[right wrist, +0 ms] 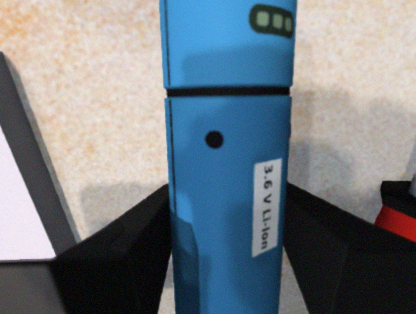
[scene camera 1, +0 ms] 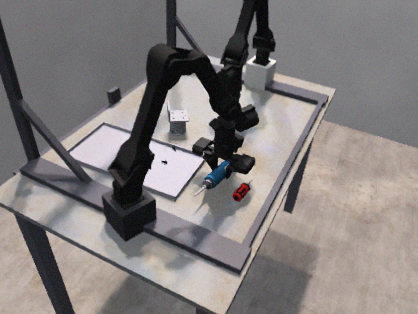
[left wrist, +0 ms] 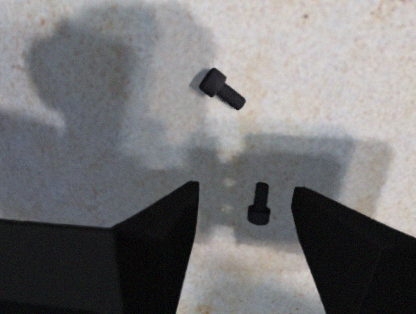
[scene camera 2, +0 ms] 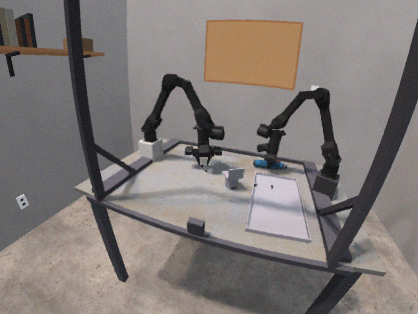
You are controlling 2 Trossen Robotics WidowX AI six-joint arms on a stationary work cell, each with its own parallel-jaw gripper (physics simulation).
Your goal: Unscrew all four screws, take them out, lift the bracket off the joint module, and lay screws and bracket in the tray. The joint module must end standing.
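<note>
The bracket (scene camera 1: 178, 115) (scene camera 2: 235, 173) sits on the upright joint module (scene camera 1: 177, 128) (scene camera 2: 231, 183). My left gripper (scene camera 2: 204, 164) (left wrist: 245, 194) is low over the table, partly open. Its fingers stand either side of a screw (left wrist: 259, 214), not touching it; another screw (left wrist: 215, 82) lies farther up in the left wrist view. In scene camera 1 my right arm hides this gripper. My right gripper (scene camera 1: 220, 167) (scene camera 2: 270, 161) (right wrist: 223, 191) is shut on the blue electric screwdriver (scene camera 1: 217, 175) (scene camera 2: 260, 163) (right wrist: 215, 50). Two screws (scene camera 1: 164, 162) (scene camera 2: 272, 187) are at the tray (scene camera 1: 185, 175) (scene camera 2: 280, 215), one near its edge.
A red screwdriver (scene camera 1: 241, 192) (right wrist: 400, 225) lies on the table beside the blue one. Frame rails (scene camera 1: 200, 237) run along the table edges. A small dark block (scene camera 1: 114, 95) (scene camera 2: 196, 226) is at the table's edge, beyond the bracket in scene camera 1.
</note>
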